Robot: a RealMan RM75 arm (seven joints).
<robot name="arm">
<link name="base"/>
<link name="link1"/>
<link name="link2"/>
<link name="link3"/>
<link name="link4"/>
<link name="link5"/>
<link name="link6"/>
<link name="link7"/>
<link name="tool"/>
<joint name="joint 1" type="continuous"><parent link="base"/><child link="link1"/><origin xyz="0 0 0.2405" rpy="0 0 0"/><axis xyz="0 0 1"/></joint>
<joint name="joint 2" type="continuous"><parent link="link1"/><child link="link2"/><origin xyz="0 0 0" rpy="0 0 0"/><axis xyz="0 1 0"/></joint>
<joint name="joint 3" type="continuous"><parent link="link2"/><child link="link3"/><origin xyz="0 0 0.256" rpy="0 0 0"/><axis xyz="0 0 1"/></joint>
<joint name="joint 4" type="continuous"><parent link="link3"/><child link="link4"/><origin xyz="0 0 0" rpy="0 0 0"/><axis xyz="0 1 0"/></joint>
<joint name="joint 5" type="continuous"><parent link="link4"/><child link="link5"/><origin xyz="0 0 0.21" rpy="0 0 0"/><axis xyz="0 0 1"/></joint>
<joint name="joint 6" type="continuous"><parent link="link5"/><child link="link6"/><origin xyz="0 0 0" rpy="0 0 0"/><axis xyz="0 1 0"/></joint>
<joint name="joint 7" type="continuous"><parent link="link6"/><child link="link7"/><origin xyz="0 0 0.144" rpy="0 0 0"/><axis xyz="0 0 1"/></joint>
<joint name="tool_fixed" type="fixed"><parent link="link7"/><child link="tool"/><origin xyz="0 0 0" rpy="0 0 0"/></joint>
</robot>
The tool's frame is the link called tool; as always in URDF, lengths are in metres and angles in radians. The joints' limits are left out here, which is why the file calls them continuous.
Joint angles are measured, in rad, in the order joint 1, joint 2, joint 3, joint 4, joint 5, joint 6, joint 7. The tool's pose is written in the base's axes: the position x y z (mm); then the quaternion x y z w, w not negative. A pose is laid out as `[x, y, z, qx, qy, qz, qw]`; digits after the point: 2 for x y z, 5 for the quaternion.
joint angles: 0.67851 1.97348 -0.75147 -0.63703 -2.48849 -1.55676 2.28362
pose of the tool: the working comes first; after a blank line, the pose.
Where each joint sits with the arm in this pose, in the base's axes (m; each line is computed from the numbers above, not from the rounded line before):
joint 1: 0.0000 0.0000 0.2405
joint 2: 0.0000 0.0000 0.2405
joint 3: 0.1834 0.1478 0.1402
joint 4: 0.1834 0.1478 0.1402
joint 5: 0.2786 0.3341 0.1580
joint 6: 0.2786 0.3341 0.1580
joint 7: 0.2888 0.3449 0.0148
the tool: 0.2888 0.3449 0.0148

[288.77, 344.91, 14.76, -0.82806, 0.55826, -0.00843, 0.05084]
